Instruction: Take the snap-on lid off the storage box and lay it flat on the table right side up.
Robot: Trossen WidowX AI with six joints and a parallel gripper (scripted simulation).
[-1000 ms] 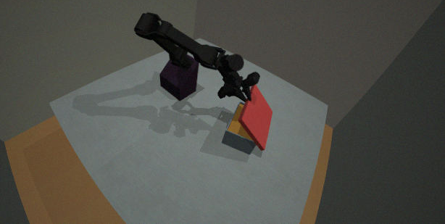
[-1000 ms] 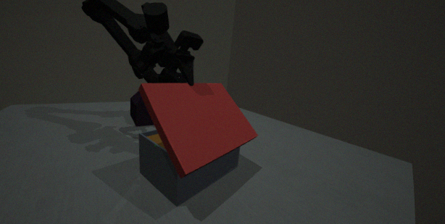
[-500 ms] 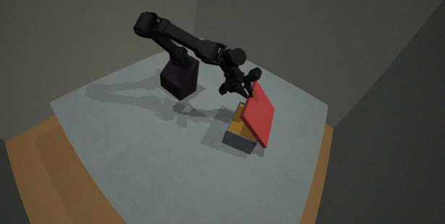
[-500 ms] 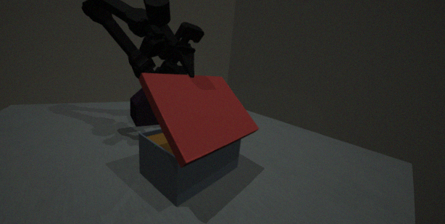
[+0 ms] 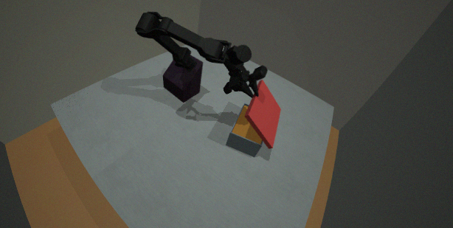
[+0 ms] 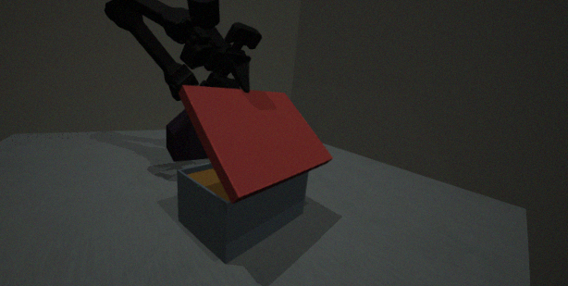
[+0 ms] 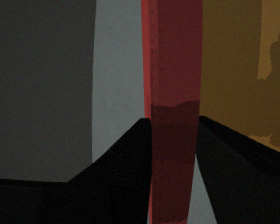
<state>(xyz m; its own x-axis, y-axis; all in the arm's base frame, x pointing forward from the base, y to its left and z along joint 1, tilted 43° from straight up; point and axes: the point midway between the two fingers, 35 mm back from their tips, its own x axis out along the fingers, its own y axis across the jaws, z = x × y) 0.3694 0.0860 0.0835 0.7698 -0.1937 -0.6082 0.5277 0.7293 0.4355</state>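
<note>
The red lid is 60 mm ahead of my gripper tip, 20 mm to the left of it and 50 mm below it. The rest, counted from my gripper tip: storage box (30 mm ahead, 10 mm to the left, 190 mm below).
</note>
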